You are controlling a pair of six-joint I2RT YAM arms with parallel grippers.
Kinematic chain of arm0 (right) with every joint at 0, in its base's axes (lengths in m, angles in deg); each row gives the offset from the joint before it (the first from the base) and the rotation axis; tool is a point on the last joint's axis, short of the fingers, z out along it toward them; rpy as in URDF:
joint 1: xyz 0 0 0.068 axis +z
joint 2: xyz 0.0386 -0.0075 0.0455 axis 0.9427 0.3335 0
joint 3: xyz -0.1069 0.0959 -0.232 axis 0.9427 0.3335 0
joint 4: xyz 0.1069 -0.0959 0.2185 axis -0.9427 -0.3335 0
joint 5: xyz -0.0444 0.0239 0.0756 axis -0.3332 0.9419 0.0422
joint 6: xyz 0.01 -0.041 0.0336 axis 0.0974 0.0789 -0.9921
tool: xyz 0 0 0 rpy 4.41 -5.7 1.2
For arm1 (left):
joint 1: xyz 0 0 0.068 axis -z
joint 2: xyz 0.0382 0.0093 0.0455 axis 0.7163 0.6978 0
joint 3: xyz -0.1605 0.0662 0.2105 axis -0.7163 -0.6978 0
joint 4: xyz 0.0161 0.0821 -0.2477 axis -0.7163 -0.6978 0
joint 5: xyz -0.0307 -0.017 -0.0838 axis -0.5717 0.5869 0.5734
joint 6: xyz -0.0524 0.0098 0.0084 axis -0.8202 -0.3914 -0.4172
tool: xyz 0 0 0 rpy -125.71 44.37 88.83
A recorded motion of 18 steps. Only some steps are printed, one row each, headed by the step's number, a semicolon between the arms.
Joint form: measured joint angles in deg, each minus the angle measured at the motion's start. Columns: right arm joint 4, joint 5, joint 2, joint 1, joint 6, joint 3; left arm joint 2, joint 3, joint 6, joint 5, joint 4, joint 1.
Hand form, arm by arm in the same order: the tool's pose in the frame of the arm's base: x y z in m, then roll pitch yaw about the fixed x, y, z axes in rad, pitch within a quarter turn. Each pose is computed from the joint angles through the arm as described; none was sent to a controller.
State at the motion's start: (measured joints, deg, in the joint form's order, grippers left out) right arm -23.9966 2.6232 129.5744 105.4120 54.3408 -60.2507; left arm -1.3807 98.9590 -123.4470 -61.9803 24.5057 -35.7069
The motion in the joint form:
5: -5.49 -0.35 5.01 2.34 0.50 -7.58; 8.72 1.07 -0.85 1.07 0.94 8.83
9: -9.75 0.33 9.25 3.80 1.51 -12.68; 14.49 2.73 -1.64 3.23 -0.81 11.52
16: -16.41 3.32 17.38 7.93 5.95 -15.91; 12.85 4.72 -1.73 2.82 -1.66 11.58
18: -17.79 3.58 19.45 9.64 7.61 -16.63; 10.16 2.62 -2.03 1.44 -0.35 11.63
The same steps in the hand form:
5: 0.2421 0.1804 0.3200 2.0604 1.2459 2.6086; 0.2342 -0.0791 0.2936 -1.7788 0.9551 -2.0439
9: 0.2513 0.1982 0.3224 2.2468 1.2311 2.8252; 0.2471 -0.0981 0.2768 -1.9387 0.9126 -2.2544
16: 0.2551 0.2356 0.2856 2.7164 1.1154 -2.8773; 0.2444 -0.0970 0.2946 -1.8617 0.9256 -2.1869
18: 0.2522 0.2476 0.2756 2.8093 1.0821 -2.7483; 0.2352 -0.0927 0.2951 -1.8069 0.9309 -2.1193

